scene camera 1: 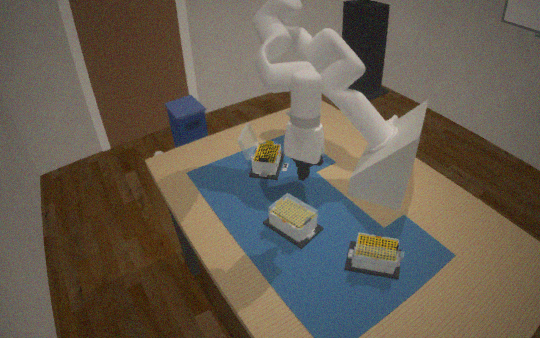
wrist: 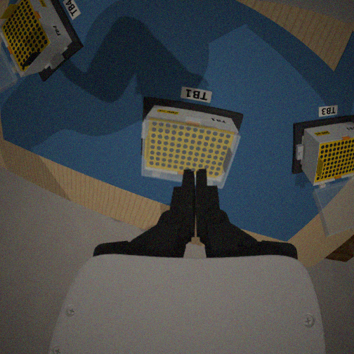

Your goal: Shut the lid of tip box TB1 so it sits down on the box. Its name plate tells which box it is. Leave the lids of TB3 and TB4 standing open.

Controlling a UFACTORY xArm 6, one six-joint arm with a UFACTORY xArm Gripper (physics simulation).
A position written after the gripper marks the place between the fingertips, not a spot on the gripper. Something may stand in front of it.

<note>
In view: the gripper [scene camera 1: 303, 177], a clear lid [scene camera 1: 290, 209], a clear lid [scene camera 1: 377, 255] and a blue mat [wrist: 87, 115].
</note>
